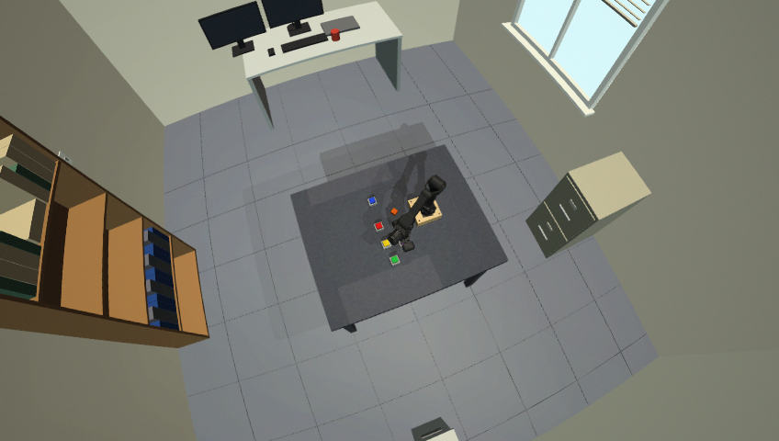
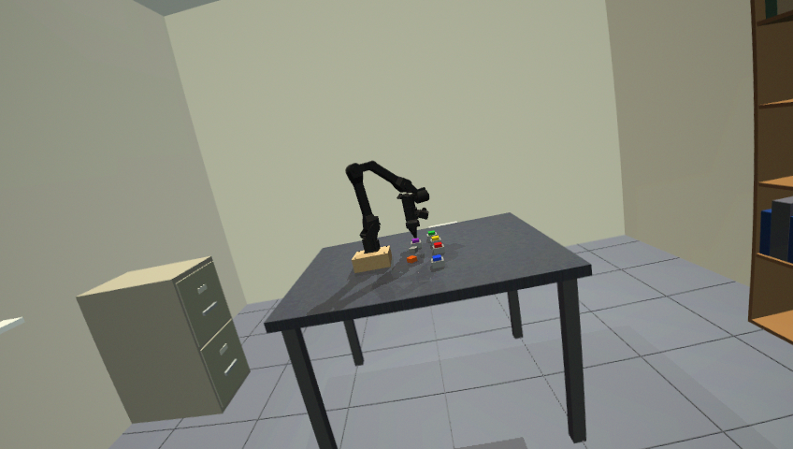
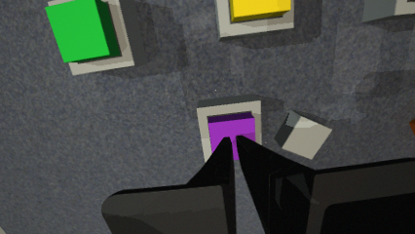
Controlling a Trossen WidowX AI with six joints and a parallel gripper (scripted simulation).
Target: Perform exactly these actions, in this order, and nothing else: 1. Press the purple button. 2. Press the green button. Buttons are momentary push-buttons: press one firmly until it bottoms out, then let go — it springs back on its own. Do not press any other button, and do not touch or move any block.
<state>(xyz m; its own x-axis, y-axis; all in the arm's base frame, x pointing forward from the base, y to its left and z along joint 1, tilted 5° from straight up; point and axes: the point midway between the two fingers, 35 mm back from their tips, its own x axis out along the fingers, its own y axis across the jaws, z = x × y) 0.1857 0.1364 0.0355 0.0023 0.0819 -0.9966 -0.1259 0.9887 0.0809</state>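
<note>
Right now my gripper tip is 9 cm to the right of the green button, 7 cm short of it and 1 cm above it. The rest, counted from my gripper tip: grey block (7 cm to the right, 4 cm below, 1 cm behind); then yellow button (9 cm ahead, 1 cm to the right, 1 cm below); then purple button (1 cm below).
</note>
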